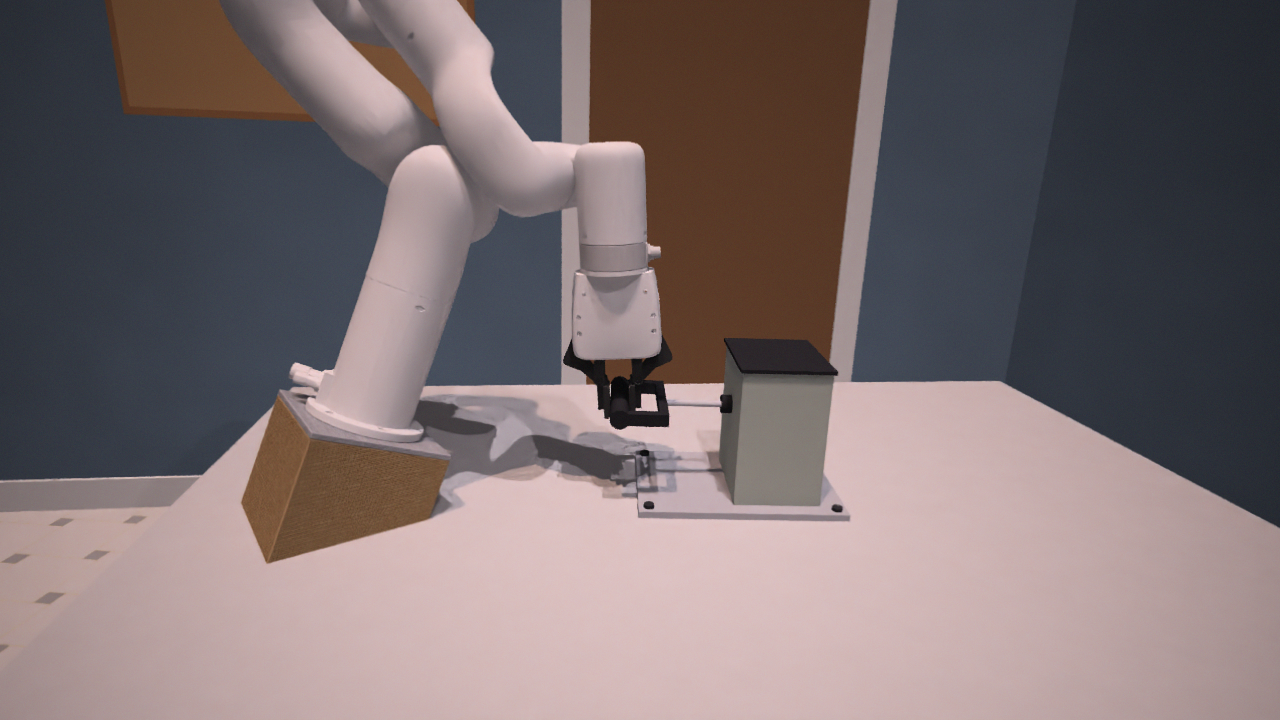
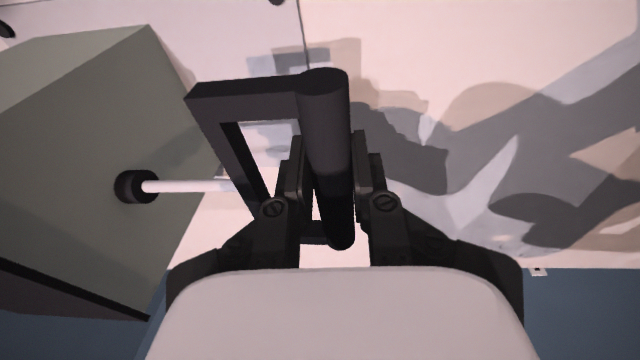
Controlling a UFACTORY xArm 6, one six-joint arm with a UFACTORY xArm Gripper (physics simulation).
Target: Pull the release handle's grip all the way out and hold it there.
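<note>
The release handle's grip is a black round bar on a black rectangular frame. A pale rod runs from the frame to a black collar on the side of the grey-green box. A length of rod shows between frame and collar. My gripper is shut on the grip, one finger inside the frame and the other on the outer side, away from the box. The far end of the rod, inside the box, is hidden.
The box has a black lid and stands on a light base plate with dark bolts, on the pale table. The arm's base stands on a brown wedge block at the left. A blue wall and a brown door are behind.
</note>
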